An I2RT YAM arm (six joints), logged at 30 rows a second.
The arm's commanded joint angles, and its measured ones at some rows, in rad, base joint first. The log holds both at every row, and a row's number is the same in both.
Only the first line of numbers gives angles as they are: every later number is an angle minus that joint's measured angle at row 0.
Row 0, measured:
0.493 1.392 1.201 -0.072 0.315 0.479
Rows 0 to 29, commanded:
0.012 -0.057 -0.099 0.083 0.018 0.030
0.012 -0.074 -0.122 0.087 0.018 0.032
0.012 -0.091 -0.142 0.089 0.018 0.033
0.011 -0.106 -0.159 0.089 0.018 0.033
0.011 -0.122 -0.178 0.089 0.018 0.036
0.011 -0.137 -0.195 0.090 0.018 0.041
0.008 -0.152 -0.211 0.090 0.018 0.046
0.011 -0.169 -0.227 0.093 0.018 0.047
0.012 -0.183 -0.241 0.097 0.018 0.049
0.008 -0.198 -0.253 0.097 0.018 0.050
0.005 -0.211 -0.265 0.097 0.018 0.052
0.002 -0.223 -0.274 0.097 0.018 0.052
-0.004 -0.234 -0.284 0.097 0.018 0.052
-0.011 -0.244 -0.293 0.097 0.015 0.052
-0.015 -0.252 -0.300 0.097 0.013 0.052
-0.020 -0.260 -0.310 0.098 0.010 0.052
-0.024 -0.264 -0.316 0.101 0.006 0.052
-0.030 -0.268 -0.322 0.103 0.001 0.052
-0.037 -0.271 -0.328 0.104 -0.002 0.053
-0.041 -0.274 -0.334 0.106 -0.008 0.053
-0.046 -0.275 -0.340 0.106 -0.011 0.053
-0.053 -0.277 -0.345 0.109 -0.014 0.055
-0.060 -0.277 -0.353 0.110 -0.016 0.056
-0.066 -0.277 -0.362 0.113 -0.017 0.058
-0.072 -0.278 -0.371 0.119 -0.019 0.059
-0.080 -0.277 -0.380 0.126 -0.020 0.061
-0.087 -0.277 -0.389 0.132 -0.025 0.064
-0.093 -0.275 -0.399 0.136 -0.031 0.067
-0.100 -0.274 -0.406 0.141 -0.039 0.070
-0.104 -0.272 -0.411 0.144 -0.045 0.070
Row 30, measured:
-0.089 -0.255 -0.400 0.073 -0.022 0.057
